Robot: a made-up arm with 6 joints. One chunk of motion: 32 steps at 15 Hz.
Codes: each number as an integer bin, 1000 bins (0 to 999) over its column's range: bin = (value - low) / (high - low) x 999, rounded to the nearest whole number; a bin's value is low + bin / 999 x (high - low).
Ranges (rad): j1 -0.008..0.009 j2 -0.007..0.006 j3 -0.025..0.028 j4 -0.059..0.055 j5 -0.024..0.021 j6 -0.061..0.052
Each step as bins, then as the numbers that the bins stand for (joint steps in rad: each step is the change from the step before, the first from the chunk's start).
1 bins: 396 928 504 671 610 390
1 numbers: -0.00126 0.00508 0.00174 0.01757 0.00348 -0.01689
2 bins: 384 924 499 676 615 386
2 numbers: -0.00147 0.00502 0.00147 0.01814 0.00370 -0.01734
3 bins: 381 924 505 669 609 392
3 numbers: -0.00152 0.00502 0.00179 0.01734 0.00343 -0.01666
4 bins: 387 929 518 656 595 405
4 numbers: -0.00141 0.00509 0.00248 0.01586 0.00280 -0.01519
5 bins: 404 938 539 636 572 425
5 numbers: -0.00113 0.00521 0.00360 0.01358 0.00177 -0.01293
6 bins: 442 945 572 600 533 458
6 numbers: -0.00048 0.00530 0.00535 0.00947 0.00001 -0.00919
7 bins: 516 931 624 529 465 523
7 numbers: 0.00078 0.00512 0.00811 0.00137 -0.00305 -0.00184
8 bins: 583 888 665 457 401 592
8 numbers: 0.00192 0.00456 0.01028 -0.00685 -0.00594 0.00596
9 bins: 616 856 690 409 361 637
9 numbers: 0.00248 0.00414 0.01161 -0.01233 -0.00774 0.01105
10 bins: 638 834 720 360 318 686
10 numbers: 0.00286 0.00385 0.01320 -0.01792 -0.00968 0.01660
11 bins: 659 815 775 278 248 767
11 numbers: 0.00321 0.00361 0.01612 -0.02728 -0.01283 0.02576
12 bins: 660 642 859 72 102 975
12 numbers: 0.00323 0.00135 0.02057 -0.05078 -0.01941 0.04929
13 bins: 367 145 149 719 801 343
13 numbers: -0.00175 -0.00511 -0.01710 0.02305 0.01208 -0.02220
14 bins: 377 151 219 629 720 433
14 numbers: -0.00158 -0.00504 -0.01338 0.01278 0.00843 -0.01202
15 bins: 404 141 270 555 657 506
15 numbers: -0.00113 -0.00517 -0.01068 0.00433 0.00559 -0.00376
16 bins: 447 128 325 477 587 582
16 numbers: -0.00039 -0.00533 -0.00776 -0.00457 0.00244 0.00483
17 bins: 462 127 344 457 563 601
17 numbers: -0.00014 -0.00535 -0.00675 -0.00685 0.00136 0.00698
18 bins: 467 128 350 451 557 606
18 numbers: -0.00005 -0.00533 -0.00643 -0.00753 0.00109 0.00755
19 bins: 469 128 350 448 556 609
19 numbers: -0.00002 -0.00533 -0.00643 -0.00788 0.00105 0.00789
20 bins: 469 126 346 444 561 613
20 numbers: -0.00002 -0.00536 -0.00664 -0.00833 0.00127 0.00834
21 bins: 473 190 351 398 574 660
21 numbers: 0.00005 -0.00453 -0.00638 -0.01358 0.00186 0.01365
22 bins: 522 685 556 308 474 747
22 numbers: 0.00088 0.00191 0.00450 -0.02385 -0.00265 0.02350
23 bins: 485 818 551 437 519 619
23 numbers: 0.00025 0.00364 0.00423 -0.00913 -0.00062 0.00902
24 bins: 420 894 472 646 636 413
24 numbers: -0.00085 0.00463 0.00004 0.01472 0.00465 -0.01428
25 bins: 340 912 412 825 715 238
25 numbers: -0.00221 0.00487 -0.00314 0.03514 0.00821 -0.03408
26 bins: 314 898 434 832 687 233
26 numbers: -0.00266 0.00469 -0.00197 0.03594 0.00695 -0.03464
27 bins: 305 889 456 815 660 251
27 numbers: -0.00281 0.00457 -0.00081 0.03400 0.00573 -0.03261
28 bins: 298 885 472 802 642 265
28 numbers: -0.00293 0.00452 0.00004 0.03252 0.00492 -0.03103
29 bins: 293 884 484 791 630 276
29 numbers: -0.00301 0.00450 0.00068 0.03126 0.00438 -0.02978
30 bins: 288 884 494 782 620 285
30 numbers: -0.00310 0.00450 0.00121 0.03024 0.00393 -0.02876
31 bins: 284 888 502 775 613 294
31 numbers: -0.00317 0.00456 0.00163 0.02944 0.00361 -0.02774
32 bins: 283 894 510 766 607 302
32 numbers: -0.00318 0.00463 0.00206 0.02841 0.00334 -0.02684
